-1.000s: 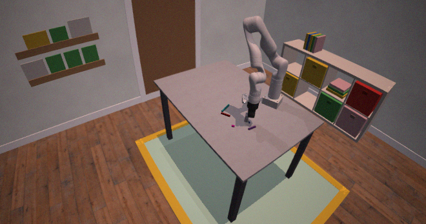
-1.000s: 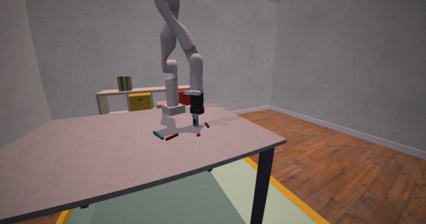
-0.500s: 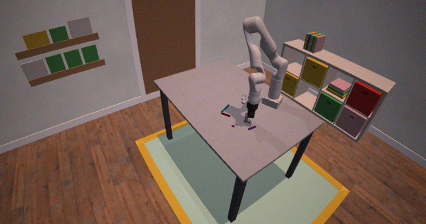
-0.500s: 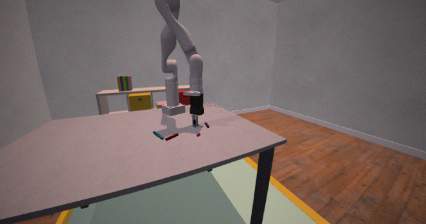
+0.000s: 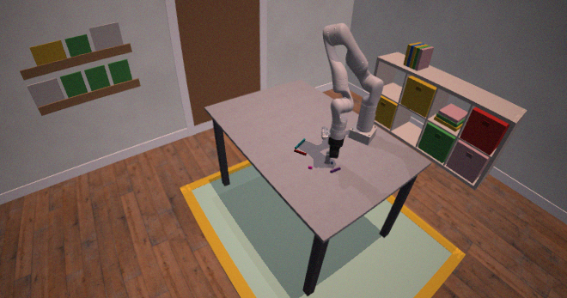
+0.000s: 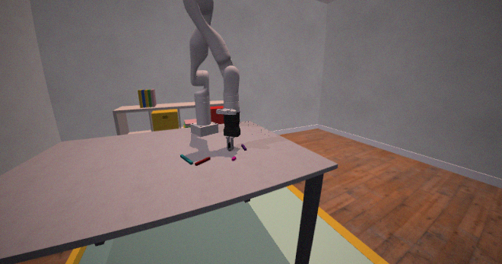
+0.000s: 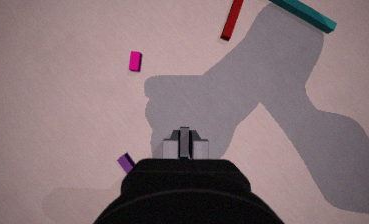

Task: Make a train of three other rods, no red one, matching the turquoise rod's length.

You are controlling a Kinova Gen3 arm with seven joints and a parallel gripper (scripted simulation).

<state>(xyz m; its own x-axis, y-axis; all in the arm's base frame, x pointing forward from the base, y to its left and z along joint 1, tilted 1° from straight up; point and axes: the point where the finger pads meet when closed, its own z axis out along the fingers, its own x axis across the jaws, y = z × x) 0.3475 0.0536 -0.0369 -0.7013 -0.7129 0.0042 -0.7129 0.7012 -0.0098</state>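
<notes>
Right now my hand is 20 mm above the grey rod. Also, from my hand: blue rod 20 mm to the left, 20 mm below, 20 mm behind; then magenta rod 100 mm ahead, 20 mm to the right, 20 mm below; then purple rod 70 mm to the left, 20 mm below, 10 mm ahead.
</notes>
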